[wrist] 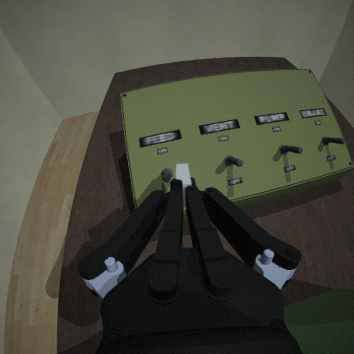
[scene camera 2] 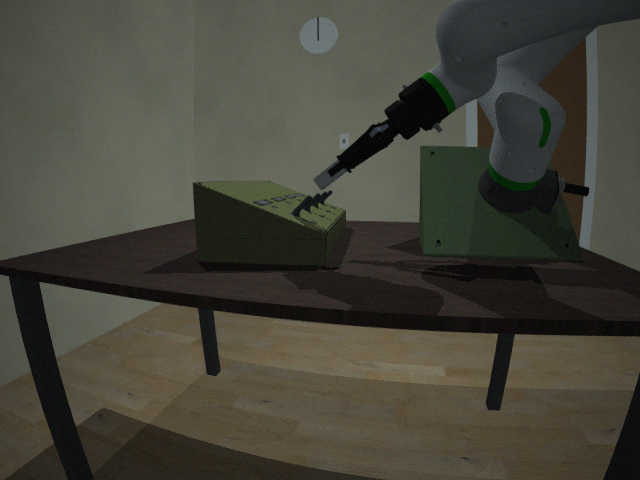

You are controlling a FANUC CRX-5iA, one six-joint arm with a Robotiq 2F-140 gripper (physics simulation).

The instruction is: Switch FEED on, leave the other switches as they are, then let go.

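Frame: origin at the arm's base, x right, y back, z down, level; centimetres.
Seen in the pictures: gripper, between the fingertips: (wrist: pixel 181 172) (scene camera 2: pixel 317 184); arm's base, origin of its link: (scene camera 2: pixel 508 189).
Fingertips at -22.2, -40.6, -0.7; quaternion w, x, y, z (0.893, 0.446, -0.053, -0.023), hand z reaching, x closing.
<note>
Pixels of each thing's middle, then the offset from my fingertips to it, as dx, dy, dz. "*": a spot on its surface instead. Level surfaces: height alone.
- olive switch box, middle of its body: (wrist: pixel 241 138) (scene camera 2: pixel 284 218) +12.4, -14.5, +8.8
- labels FEED, a spot on its surface: (wrist: pixel 160 138) * -4.8, -9.9, +3.5
- VENT, a spot on its surface: (wrist: pixel 219 126) * +6.7, -12.8, +3.4
- PUMP, a spot on its surface: (wrist: pixel 271 118) * +18.2, -15.5, +3.5
- BRAKE, a spot on its surface: (wrist: pixel 313 113) * +29.9, -18.2, +3.5
- FEED lever, middle of its body: (wrist: pixel 165 174) (scene camera 2: pixel 302 204) -3.1, -2.0, +3.9
- VENT lever, middle of its body: (wrist: pixel 234 160) (scene camera 2: pixel 313 201) +8.6, -4.8, +3.9
- PUMP lever, middle of its body: (wrist: pixel 291 148) +20.3, -7.6, +3.9
- BRAKE lever, middle of its body: (wrist: pixel 334 139) +31.9, -10.5, +3.9
- dark wooden table, height of its surface: dz +14.8
The olive switch box (scene camera 2: pixel 258 242) (wrist: pixel 215 100) has a sloping panel with levers under the labels FEED (wrist: pixel 160 138), VENT (wrist: pixel 219 126), PUMP (wrist: pixel 271 118) and BRAKE (wrist: pixel 313 113). The FEED lever (wrist: pixel 167 174) shows end-on, just left of the fingertips; its lower label is hidden. The VENT lever (wrist: pixel 234 161), PUMP lever (wrist: pixel 291 149) and BRAKE lever (wrist: pixel 333 141) stand to the right. In the scene view the levers lean toward the panel's lower edge, the OFF side. My gripper (scene camera 2: pixel 324 178) (wrist: pixel 181 172) is shut and empty, its tips just above the levers, apart from them as far as I can see.
The box stands on a dark wooden table (scene camera 2: pixel 129 248) (wrist: pixel 95 200). A green wedge-shaped stand (scene camera 2: pixel 449 201) (wrist: pixel 320 320) carries the arm's base at the right in the scene view. A wall with a round clock (scene camera 2: pixel 318 35) is behind.
</note>
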